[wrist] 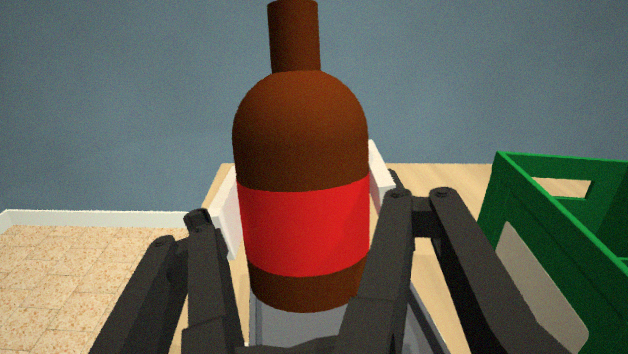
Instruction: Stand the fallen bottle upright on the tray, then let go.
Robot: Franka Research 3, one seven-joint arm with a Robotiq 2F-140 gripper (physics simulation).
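A brown bottle [302,130] with a red label stands about upright in the middle of the wrist view, its neck at the top. My gripper [304,171] is shut on the bottle, with one white pad on each side of its body. The grey tray [300,330] shows below and behind the bottle's base, partly hidden by the dark gripper links. I cannot tell whether the base touches the tray or hangs a little above it.
A green crate [545,250] with a handle opening and a pale panel stands at the right. The wooden table [440,175] reaches back behind the bottle. Tiled floor [60,280] shows at the left, and a blue-grey wall [125,100] stands behind.
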